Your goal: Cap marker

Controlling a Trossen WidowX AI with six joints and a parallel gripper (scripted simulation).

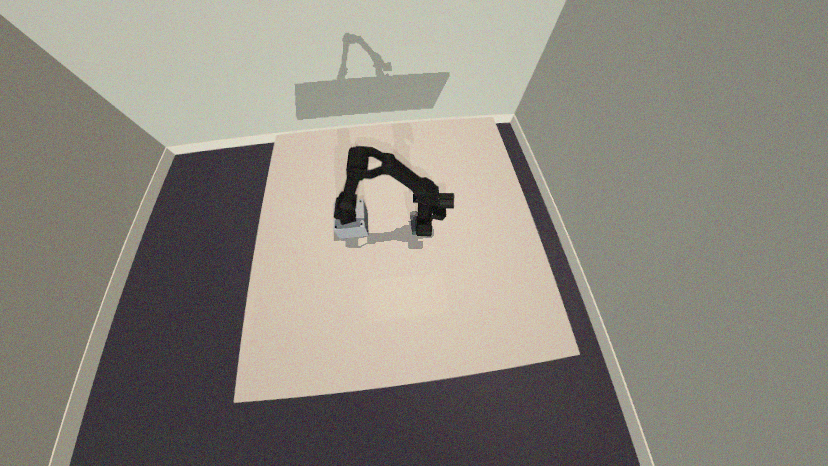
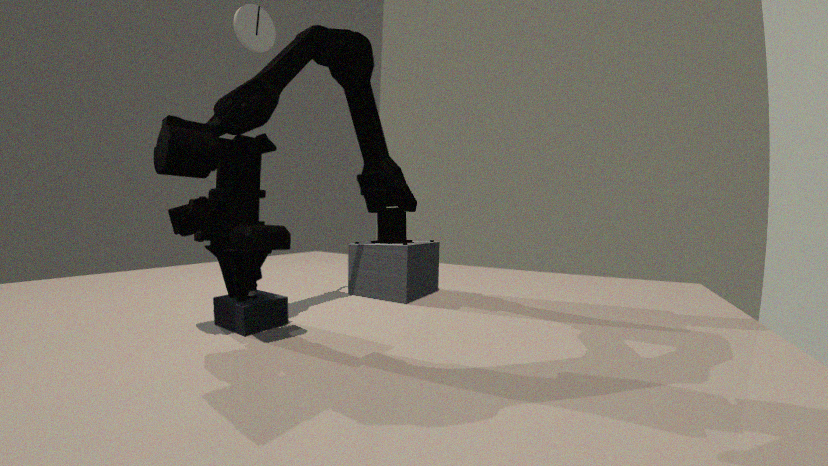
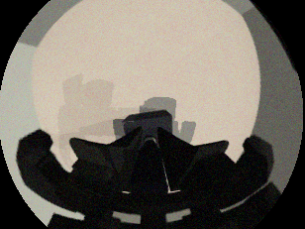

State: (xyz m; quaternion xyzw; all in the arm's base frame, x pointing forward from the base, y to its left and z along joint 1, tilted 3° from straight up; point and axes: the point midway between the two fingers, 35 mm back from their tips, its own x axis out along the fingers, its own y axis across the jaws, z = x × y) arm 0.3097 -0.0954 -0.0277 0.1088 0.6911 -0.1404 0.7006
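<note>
The black cap lies 2 cm behind my gripper tip, 1 cm to the left of it and 5 cm above it. Round my gripper tip: dark holder block 2 cm behind, 1 cm to the left, 2 cm below.
</note>
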